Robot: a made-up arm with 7 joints.
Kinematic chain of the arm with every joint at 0, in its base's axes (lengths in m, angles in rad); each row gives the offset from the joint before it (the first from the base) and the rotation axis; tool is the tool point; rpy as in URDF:
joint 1: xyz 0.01 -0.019 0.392 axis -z
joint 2: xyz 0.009 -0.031 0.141 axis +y
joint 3: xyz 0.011 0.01 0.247 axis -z
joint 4: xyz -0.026 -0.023 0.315 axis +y
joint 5: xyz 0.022 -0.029 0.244 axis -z
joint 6: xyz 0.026 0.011 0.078 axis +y
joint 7: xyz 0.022 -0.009 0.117 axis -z
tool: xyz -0.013 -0.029 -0.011 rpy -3.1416 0 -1.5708
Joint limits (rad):
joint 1: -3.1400..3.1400
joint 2: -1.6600..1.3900
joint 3: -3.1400..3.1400
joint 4: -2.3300..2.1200
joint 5: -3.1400..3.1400
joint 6: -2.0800..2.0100
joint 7: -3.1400..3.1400
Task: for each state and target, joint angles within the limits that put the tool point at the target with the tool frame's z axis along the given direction. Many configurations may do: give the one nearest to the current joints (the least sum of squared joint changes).
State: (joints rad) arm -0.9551 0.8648 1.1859 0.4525 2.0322 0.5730 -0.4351
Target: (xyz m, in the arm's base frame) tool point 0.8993 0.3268 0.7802 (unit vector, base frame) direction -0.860 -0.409 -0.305
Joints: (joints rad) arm -0.4554 1.3309 1.3508 0.3456 2.9377 0.3570 -0.4173
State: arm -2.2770 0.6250 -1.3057 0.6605 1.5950 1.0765 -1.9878
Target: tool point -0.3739 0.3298 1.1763 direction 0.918 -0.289 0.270
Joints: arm -1.9744 0.4485 -1.7887 0.5068 1.0418 1.2665 -1.9628
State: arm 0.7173 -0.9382 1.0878 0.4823 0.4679 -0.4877 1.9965
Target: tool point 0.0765 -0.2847 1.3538 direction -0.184 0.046 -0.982
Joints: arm 0.3347 -0.0902 0.7528 0.9557 0.2900 -0.7816 2.0461
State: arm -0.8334 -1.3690 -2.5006 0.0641 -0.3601 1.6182 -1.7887
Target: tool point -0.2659 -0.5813 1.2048 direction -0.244 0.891 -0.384
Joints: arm -0.9707 -0.8454 -3.1400 -0.4113 -1.0767 0.9274 -1.6425
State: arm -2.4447 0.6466 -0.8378 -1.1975 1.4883 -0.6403 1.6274
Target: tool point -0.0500 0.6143 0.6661 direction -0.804 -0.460 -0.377
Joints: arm -2.4557 1.2459 -1.5035 -1.9263 1.8828 -0.4379 1.5348
